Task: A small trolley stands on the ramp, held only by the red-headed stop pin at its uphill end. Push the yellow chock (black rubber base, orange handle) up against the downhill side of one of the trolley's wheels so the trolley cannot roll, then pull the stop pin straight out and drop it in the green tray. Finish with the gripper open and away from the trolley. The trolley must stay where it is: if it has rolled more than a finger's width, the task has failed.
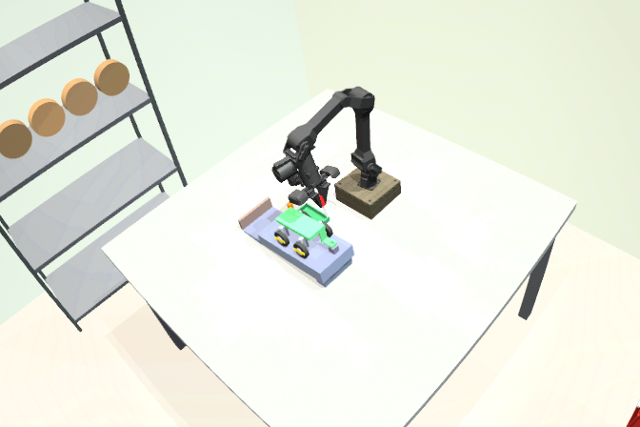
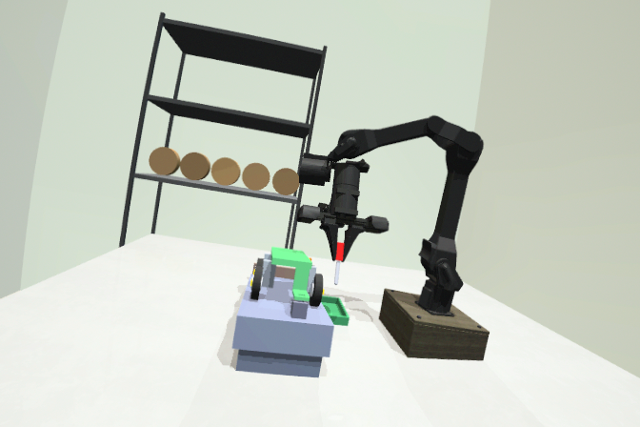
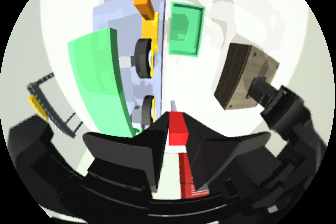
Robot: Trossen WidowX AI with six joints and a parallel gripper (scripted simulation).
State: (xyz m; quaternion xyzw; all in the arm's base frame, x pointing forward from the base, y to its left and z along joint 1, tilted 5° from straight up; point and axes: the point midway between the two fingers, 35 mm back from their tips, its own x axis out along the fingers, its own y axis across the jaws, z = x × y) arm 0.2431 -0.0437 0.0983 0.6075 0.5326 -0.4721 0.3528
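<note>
Right now the green tray is 4 cm behind my gripper tip, 10 cm to the right of it and 16 cm below it. The rest, counted from my gripper tip: red-headed stop pin right at my gripper tip; trolley 10 cm ahead, 2 cm to the right, 4 cm below; yellow chock 2 cm ahead, 10 cm to the right, 7 cm below.
</note>
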